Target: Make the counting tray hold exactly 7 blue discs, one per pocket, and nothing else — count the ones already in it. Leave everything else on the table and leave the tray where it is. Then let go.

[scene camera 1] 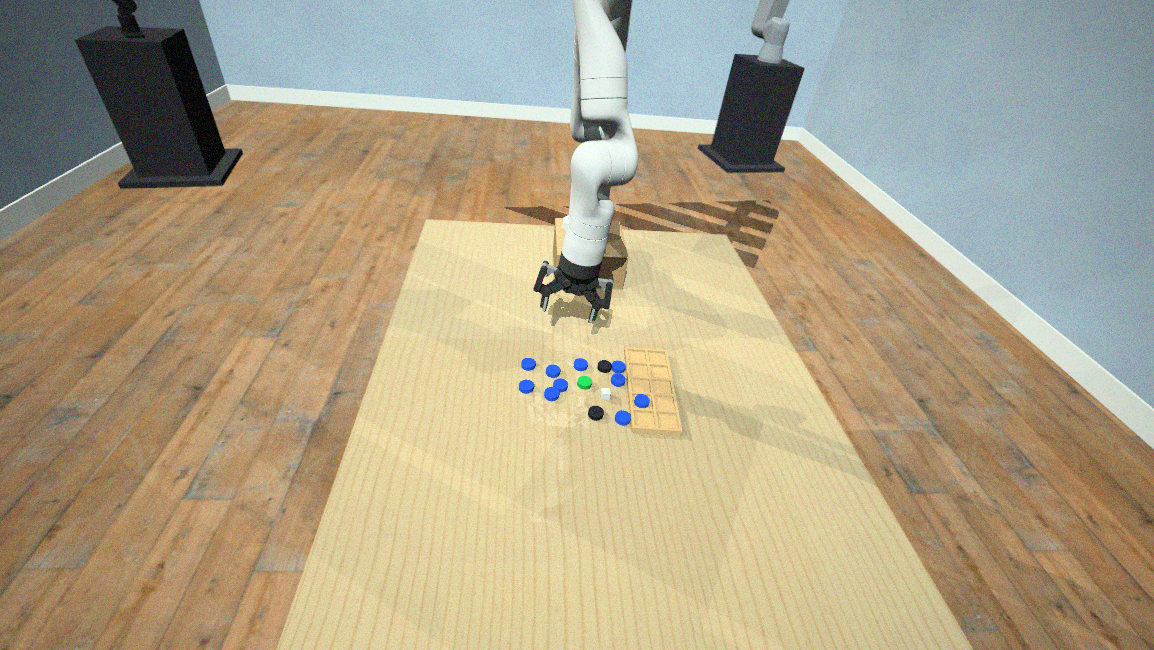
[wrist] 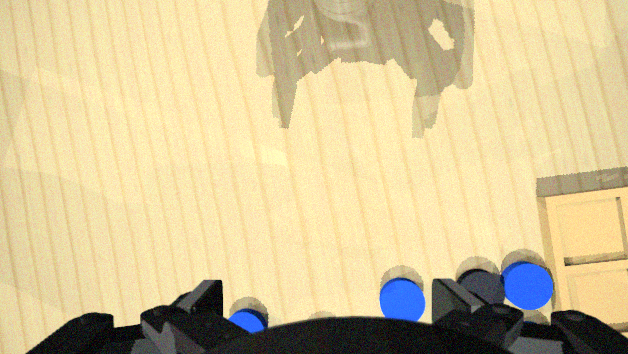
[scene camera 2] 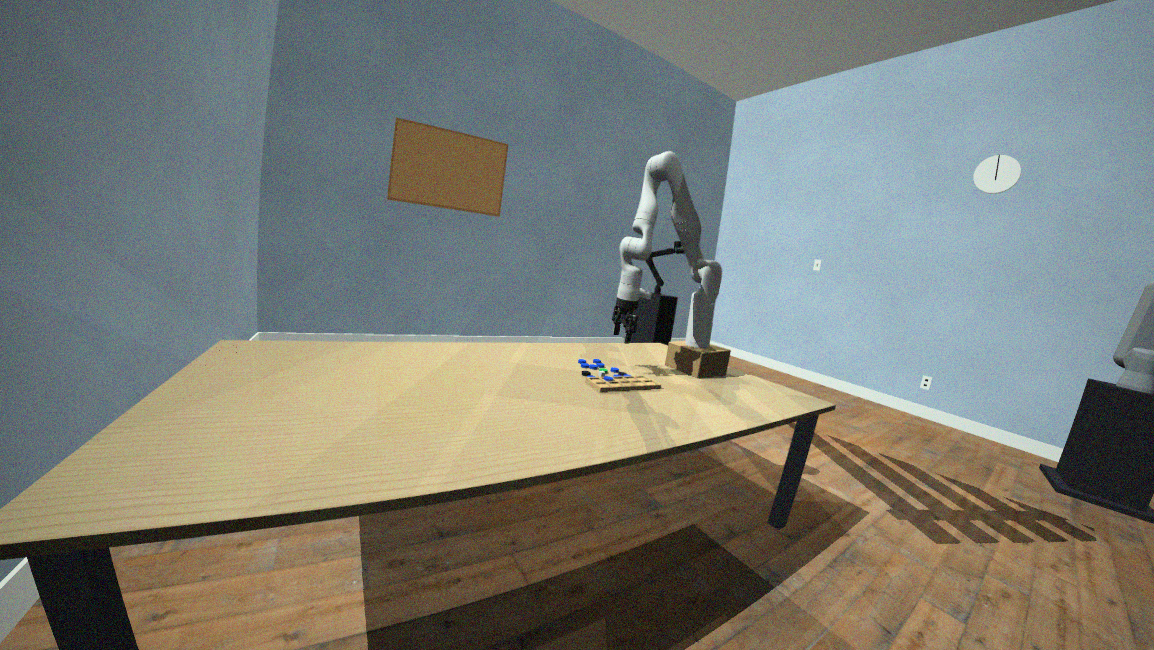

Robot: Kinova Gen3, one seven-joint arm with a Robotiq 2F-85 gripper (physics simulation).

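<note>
The wooden counting tray point(scene camera 1: 675, 399) point(scene camera 2: 629, 390) point(wrist: 550, 225) has two columns of pockets. One blue disc point(scene camera 1: 642, 400) sits in its left column, second row from the near end; the other pockets look empty. Several blue discs lie left of the tray, among them one blue disc point(scene camera 1: 580, 364) point(wrist: 402, 300), another blue disc point(scene camera 1: 618, 366) point(wrist: 527, 286) close by the tray's left rim, and a third blue disc point(scene camera 1: 622, 417) near its near-left corner. My gripper point(scene camera 1: 569, 313) point(scene camera 2: 622, 335) point(wrist: 327, 302) is open and empty, raised above the table behind the discs, towards the arm's base.
Among the blue discs lie a green disc point(scene camera 1: 584, 382), a white cube point(scene camera 1: 605, 394), a black disc point(scene camera 1: 604, 366) point(wrist: 482, 286) next to a blue one, and a second black disc point(scene camera 1: 595, 412). The arm's wooden base block point(scene camera 2: 698, 360) stands at the table's far end.
</note>
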